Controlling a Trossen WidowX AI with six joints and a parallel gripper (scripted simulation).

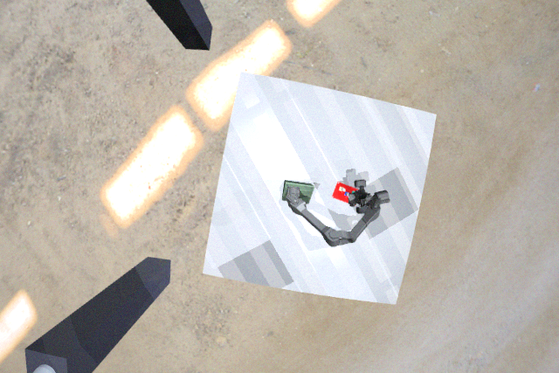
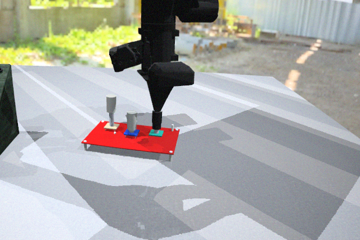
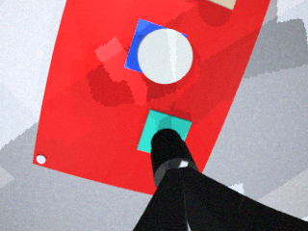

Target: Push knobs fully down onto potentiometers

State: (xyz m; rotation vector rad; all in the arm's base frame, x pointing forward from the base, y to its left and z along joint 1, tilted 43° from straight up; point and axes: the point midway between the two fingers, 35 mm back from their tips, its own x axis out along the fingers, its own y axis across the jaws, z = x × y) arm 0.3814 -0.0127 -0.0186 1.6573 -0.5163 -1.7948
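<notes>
My gripper tip is 1 cm above the black knob. From my gripper tip the other things lie so: blue potentiometer: 5 cm behind, 1 cm to the right, 2 cm below; teal potentiometer: 2 cm below; grey knob: 5 cm behind, 1 cm to the right, 2 cm below.
</notes>
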